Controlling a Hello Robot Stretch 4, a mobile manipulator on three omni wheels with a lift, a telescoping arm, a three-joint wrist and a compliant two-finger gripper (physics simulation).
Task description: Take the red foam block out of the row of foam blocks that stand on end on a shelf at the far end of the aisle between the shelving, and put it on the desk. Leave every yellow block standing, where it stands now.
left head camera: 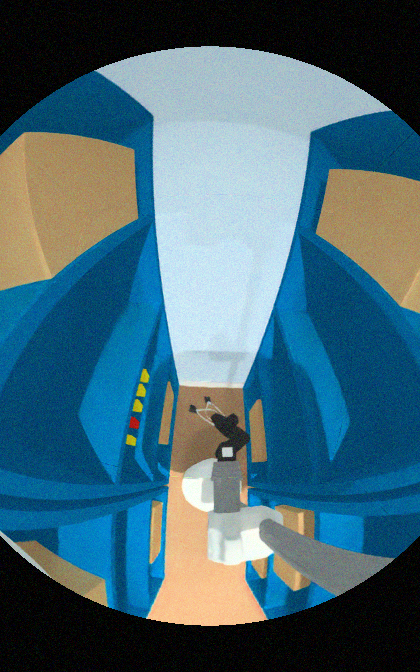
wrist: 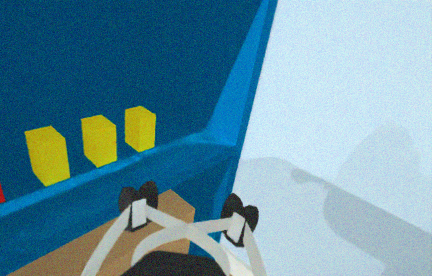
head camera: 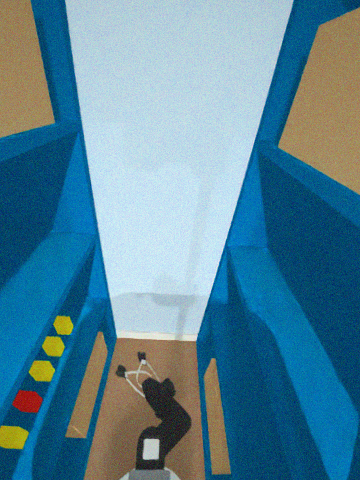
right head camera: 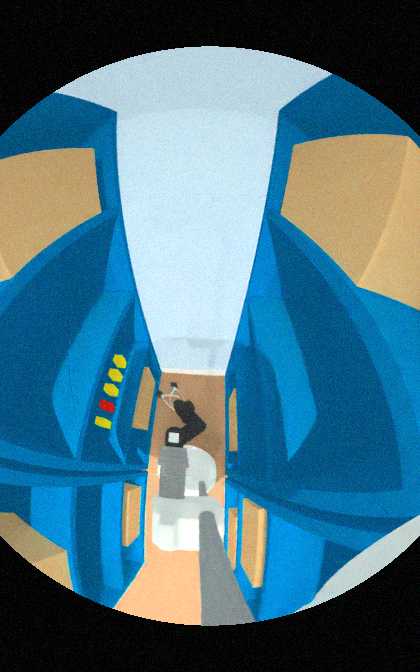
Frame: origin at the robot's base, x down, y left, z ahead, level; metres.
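Seen in the pictures: gripper, fingertip midpoint: [wrist: 190, 203] [head camera: 129, 360].
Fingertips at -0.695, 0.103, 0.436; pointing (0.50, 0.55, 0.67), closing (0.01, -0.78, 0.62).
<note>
A point is followed by its place in that frame, as x, y, z.
The red foam block [head camera: 28, 401] @[-0.595, 0.448, 0.323] [left head camera: 134, 423] [right head camera: 107, 405] stands in a row on the left shelf, between yellow blocks; a sliver of the red block [wrist: 1, 193] @[-0.524, 0.440, 0.352] shows at the left edge of the wrist view. Three yellow blocks stand on its far side, the nearest of them a yellow block [head camera: 42, 371] @[-0.595, 0.446, 0.422] [wrist: 48, 156] @[-0.568, 0.438, 0.430]. One yellow block [head camera: 13, 437] @[-0.596, 0.445, 0.224] [left head camera: 131, 440] [right head camera: 103, 422] stands on its near side. My gripper [head camera: 132, 364] @[-0.695, 0.103, 0.436] [left head camera: 200, 404] [right head camera: 167, 390] [wrist: 190, 203] @[-0.695, 0.103, 0.436] is open and empty over the aisle, right of the row and apart from it. The desk does not show.
Blue shelving lines both sides of the narrow aisle. A cardboard box [head camera: 90, 390] @[-0.221, 0.338, 0.472] [wrist: 167, 215] sits low on the left, close to my gripper, and another box [head camera: 217, 420] @[-0.286, -0.310, 0.337] low on the right. A pale wall [head camera: 165, 200] @[-1.135, 0.008, 0.904] [wrist: 350, 75] @[-0.764, 0.108, 0.906] closes the far end.
</note>
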